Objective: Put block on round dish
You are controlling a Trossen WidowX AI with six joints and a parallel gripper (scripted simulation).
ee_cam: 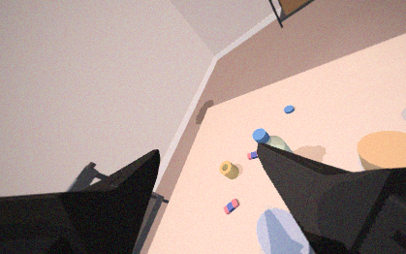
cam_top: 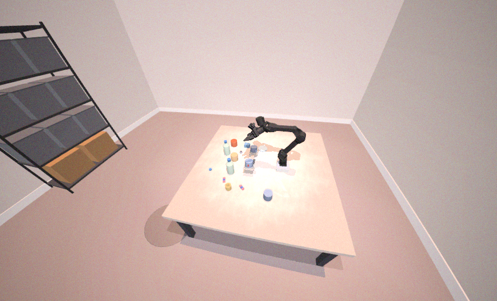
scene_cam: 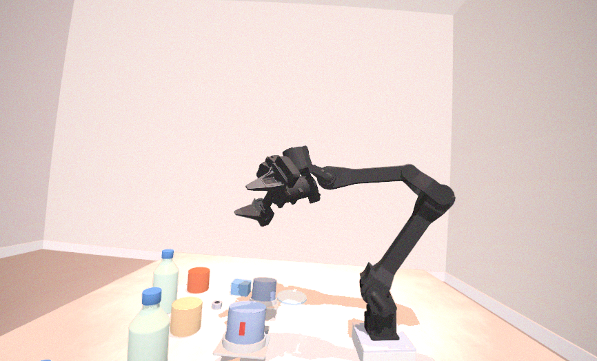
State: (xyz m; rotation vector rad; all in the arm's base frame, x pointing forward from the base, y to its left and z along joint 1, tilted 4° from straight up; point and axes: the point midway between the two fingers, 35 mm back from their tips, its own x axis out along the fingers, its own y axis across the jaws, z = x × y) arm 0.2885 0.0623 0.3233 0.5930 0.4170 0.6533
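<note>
Now: the pale green block 40 mm behind my gripper tip, 230 mm to the right of it and 300 mm below it. Also, from my gripper tip: balance (30 mm behind, 90 mm to the right, 300 mm below); yellow cylinder (120 mm ahead, 110 mm to the right, 300 mm below); small nut (100 mm ahead, 220 mm to the right, 330 mm below).
</note>
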